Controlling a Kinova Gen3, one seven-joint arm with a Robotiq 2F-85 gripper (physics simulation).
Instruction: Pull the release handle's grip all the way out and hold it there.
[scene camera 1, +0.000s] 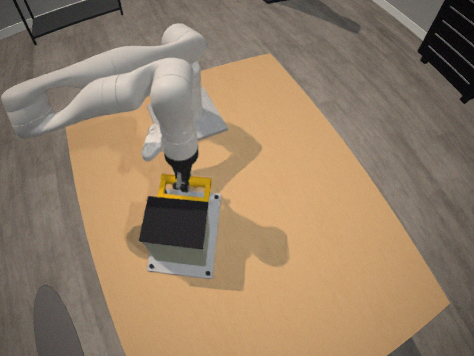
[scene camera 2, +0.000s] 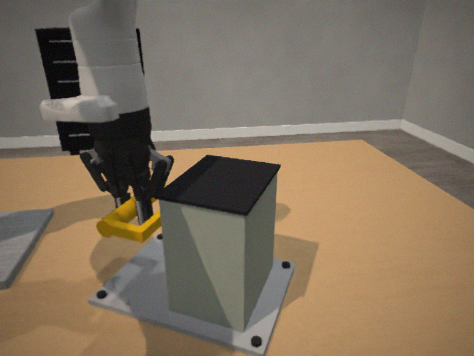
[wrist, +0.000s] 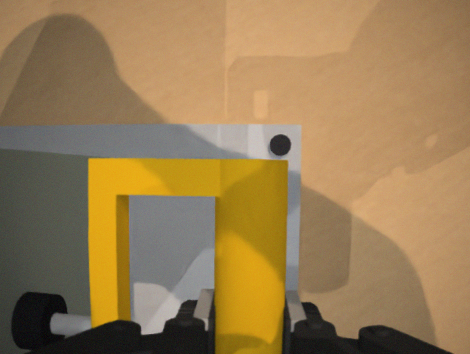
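Note:
The release handle's yellow frame-shaped grip (scene camera 1: 206, 189) (scene camera 2: 119, 232) (wrist: 250, 240) stands out from one side of a grey-green box (scene camera 1: 175, 253) (scene camera 2: 205, 250) (wrist: 40, 225) with a black lid (scene camera 1: 175, 222) (scene camera 2: 220, 182). In the wrist view a pale rod (wrist: 71, 324) with a black collar (wrist: 37, 320) runs from the box side to the grip's inner bar. My gripper (scene camera 1: 181, 188) (scene camera 2: 131, 209) (wrist: 248, 312) points down and is shut on the grip's thick outer bar. One finger is inside the frame opening, the other on the outer side. The fingertips' lower ends are cut off in the wrist view.
The box stands on a light grey base plate (scene camera 1: 214, 235) (scene camera 2: 132, 295) (wrist: 75, 137) with black bolts at its corners. A grey slab (scene camera 1: 212, 122) (scene camera 2: 20, 245) lies under the arm's base. The tan mat (scene camera 1: 310, 210) (scene camera 2: 375, 240) surrounds both. A black drawer cabinet (scene camera 1: 452, 47) (scene camera 2: 56, 50) stands beyond.

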